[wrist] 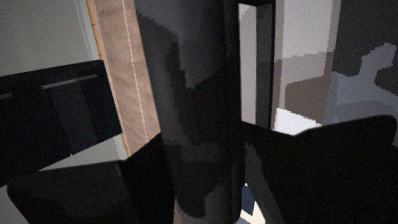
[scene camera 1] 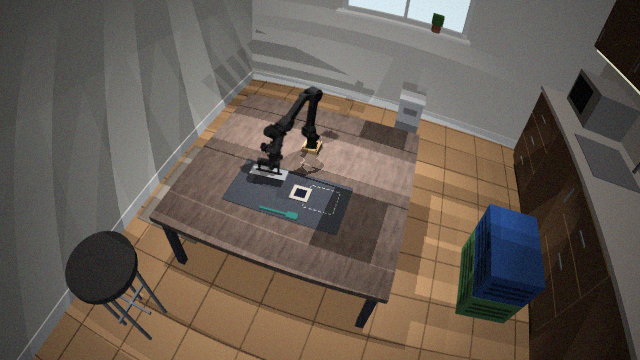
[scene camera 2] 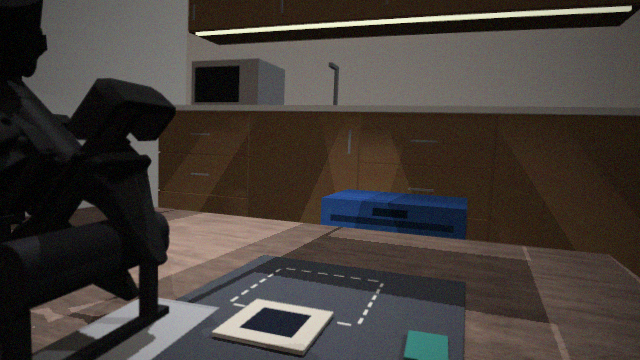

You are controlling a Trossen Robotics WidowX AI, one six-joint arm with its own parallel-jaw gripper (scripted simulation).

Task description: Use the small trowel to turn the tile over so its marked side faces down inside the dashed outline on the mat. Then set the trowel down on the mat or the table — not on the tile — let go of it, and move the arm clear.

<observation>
The gripper holds a trowel. Further things: a tile.
The gripper also shows in the wrist view.
</observation>
